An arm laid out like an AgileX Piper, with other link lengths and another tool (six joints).
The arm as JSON. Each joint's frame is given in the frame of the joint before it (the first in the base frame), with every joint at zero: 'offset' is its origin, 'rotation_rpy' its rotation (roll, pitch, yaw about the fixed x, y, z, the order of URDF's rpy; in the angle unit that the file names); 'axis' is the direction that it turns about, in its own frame. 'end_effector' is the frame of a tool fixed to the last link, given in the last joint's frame.
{
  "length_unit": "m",
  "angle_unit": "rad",
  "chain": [
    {
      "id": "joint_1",
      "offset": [
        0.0,
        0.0,
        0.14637
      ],
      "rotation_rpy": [
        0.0,
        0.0,
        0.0
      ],
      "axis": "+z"
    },
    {
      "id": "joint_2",
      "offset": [
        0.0,
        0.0,
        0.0
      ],
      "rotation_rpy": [
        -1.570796,
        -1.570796,
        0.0
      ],
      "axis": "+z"
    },
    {
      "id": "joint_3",
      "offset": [
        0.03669,
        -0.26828,
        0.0
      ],
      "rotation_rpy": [
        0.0,
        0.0,
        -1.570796
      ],
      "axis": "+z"
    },
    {
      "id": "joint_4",
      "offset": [
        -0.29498,
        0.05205,
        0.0
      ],
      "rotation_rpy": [
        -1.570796,
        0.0,
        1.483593
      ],
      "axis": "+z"
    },
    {
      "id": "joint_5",
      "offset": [
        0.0,
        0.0,
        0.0
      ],
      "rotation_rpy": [
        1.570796,
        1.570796,
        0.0
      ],
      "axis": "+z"
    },
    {
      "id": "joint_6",
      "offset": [
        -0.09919,
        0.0,
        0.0
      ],
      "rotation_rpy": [
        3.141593,
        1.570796,
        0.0
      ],
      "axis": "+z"
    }
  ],
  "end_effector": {
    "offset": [
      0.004,
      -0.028,
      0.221
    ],
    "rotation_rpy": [
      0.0,
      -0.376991,
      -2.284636
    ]
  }
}
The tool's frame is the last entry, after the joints.
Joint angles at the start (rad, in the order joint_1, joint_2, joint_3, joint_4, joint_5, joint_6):
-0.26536 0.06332 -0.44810 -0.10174 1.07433 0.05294
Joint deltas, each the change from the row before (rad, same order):
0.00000 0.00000 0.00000 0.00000 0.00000 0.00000
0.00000 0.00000 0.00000 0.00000 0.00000 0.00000
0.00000 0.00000 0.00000 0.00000 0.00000 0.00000
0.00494 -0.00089 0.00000 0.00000 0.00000 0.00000
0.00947 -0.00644 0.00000 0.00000 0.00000 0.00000
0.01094 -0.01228 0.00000 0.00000 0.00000 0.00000
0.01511 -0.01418 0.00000 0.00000 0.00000 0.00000
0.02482 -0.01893 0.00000 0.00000 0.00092 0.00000
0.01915 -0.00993 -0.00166 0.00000 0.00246 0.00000
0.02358 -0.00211 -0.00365 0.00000 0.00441 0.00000
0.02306 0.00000 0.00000 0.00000 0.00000 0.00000
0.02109 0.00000 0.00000 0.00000 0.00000 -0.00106
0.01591 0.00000 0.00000 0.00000 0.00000 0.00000
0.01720 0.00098 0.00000 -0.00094 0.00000 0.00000
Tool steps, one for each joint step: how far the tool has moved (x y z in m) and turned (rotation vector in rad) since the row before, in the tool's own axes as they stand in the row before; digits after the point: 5 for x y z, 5 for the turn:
0.00000 0.00000 0.00000 0.00000 0.00000 0.00000
0.00000 0.00000 0.00000 0.00000 0.00000 0.00000
0.00000 0.00000 0.00000 0.00000 0.00000 0.00000
0.00092 -0.00083 -0.00054 0.00120 0.00352 -0.00337
0.00198 -0.00094 -0.00213 -0.00038 0.01033 -0.00493
0.00252 -0.00043 -0.00358 -0.00313 0.01562 -0.00407
0.00332 -0.00097 -0.00430 -0.00258 0.01954 -0.00640
0.00499 -0.00236 -0.00594 -0.00094 0.02819 -0.01187
0.00353 -0.00227 -0.00392 0.00219 0.01816 -0.01037
0.00380 -0.00394 -0.00295 0.00843 0.01487 -0.01574
0.00394 -0.00438 -0.00151 0.00901 0.01369 -0.01622
0.00363 -0.00402 -0.00139 0.00784 0.01253 -0.01582
0.00273 -0.00301 -0.00103 0.00620 0.00946 -0.01119
0.00276 -0.00319 -0.00084 0.00648 0.00898 -0.01258

